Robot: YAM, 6 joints.
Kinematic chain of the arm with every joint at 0, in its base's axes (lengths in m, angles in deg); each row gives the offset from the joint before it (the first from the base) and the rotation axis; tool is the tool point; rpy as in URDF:
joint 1: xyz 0 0 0.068 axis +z
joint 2: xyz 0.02 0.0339 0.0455 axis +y
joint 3: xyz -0.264 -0.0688 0 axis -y
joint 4: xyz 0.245 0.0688 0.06 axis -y
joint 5: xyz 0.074 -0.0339 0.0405 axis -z
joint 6: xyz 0.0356 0 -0.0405 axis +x
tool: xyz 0 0 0 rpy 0 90 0
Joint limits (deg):
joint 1: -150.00..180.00
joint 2: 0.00..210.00
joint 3: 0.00..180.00
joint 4: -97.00..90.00
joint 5: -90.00..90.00
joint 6: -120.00..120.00
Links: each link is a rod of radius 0.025 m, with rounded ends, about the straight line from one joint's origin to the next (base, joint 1, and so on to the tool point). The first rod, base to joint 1, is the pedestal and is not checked.
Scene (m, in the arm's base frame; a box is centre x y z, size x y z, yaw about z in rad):
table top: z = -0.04
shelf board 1: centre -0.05 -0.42 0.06 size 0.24 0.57 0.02 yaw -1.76
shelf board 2: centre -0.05 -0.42 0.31 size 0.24 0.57 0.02 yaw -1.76
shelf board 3: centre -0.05 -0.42 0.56 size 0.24 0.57 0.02 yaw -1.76
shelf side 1: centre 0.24 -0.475 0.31 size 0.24 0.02 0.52 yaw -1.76
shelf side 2: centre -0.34 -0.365 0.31 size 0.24 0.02 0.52 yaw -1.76
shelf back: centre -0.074 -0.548 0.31 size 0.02 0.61 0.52 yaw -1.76
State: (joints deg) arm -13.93 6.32 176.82 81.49 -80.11 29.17
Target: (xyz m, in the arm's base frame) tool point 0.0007 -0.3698 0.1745
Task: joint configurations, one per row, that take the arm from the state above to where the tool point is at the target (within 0.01 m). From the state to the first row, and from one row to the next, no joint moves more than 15 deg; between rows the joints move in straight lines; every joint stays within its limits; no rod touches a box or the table.
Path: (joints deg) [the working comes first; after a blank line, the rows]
Joints at the target: -95.40 110.97 51.90 54.44 -86.04 29.17
Straight joint move there: touches shelf board 2.

1: -20.94 12.94 162.18 79.41 -81.01 29.17
2: -27.96 19.55 147.53 77.33 -81.91 29.17
3: -34.97 26.17 132.89 75.25 -82.81 29.17
4: -41.98 32.78 118.24 73.17 -83.71 29.17
5: -49.00 39.40 103.60 71.10 -84.61 29.17
6: -56.01 46.02 88.95 69.02 -85.50 29.17
7: -63.02 52.63 74.31 66.94 -86.40 29.17
8: -70.04 59.25 59.66 64.86 -87.30 29.17
9: -77.05 65.86 45.02 62.78 -88.20 29.17
10: -84.06 72.48 30.37 60.70 -89.10 29.17
11: -91.08 79.10 15.73 58.62 -90.00 29.17
12: -92.52 89.72 27.79 57.23 -88.68 29.17
13: -93.96 100.35 39.84 55.84 -87.36 29.17
14: -95.40 110.97 51.90 54.44 -86.04 29.17

